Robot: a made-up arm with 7 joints. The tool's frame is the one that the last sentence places.
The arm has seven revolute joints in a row. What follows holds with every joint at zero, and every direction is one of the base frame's.
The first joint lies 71 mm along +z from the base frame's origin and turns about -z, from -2.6 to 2.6 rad.
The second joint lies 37 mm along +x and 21 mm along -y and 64 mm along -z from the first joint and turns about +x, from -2.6 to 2.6 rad.
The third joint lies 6 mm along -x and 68 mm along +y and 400 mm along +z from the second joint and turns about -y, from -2.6 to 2.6 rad.
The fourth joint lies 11 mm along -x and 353 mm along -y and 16 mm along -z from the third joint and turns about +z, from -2.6 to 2.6 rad.
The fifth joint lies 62 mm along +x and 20 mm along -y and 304 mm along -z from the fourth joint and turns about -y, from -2.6 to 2.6 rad.
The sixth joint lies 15 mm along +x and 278 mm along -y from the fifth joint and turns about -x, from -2.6 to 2.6 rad.
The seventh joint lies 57 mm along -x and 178 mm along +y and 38 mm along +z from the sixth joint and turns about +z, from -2.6 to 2.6 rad.
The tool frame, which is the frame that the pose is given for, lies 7 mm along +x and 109 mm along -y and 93 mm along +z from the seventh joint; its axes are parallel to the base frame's.
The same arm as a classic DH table. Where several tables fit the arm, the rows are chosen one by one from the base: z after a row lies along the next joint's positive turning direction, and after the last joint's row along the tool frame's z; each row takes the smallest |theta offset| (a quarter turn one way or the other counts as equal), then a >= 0, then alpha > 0; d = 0 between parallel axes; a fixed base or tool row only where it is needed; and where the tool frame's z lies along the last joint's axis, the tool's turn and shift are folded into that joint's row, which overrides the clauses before.
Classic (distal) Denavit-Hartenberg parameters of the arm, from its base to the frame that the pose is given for. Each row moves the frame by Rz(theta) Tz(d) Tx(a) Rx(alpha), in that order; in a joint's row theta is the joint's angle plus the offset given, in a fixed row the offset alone. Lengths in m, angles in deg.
base (fixed): d 0, theta_offset 0, a 0, alpha 180
joint 1: d -0.007, theta_offset 90, a 0.021, alpha 90
joint 2: d 0.031, theta_offset -90, a 0.4, alpha -90
joint 3: d 0.285, theta_offset 90, a 0.011, alpha 90
joint 4: d -0.32, theta_offset 0, a -0.062, alpha -90
joint 5: d 0.298, theta_offset 90, a 0, alpha 90
joint 6: d 0.042, theta_offset -90, a 0.178, alpha 90
joint 7: d 0, theta_offset 3.67, a -0.1092, alpha 0
tool (fixed): d 0.131, theta_offset -93.67, a 0, alpha 0
Joint limits (deg, base to tool): -148.97..148.97 -148.97..148.97 -148.97..148.97 -148.97..148.97 -148.97..148.97 -148.97..148.97 -148.97..148.97

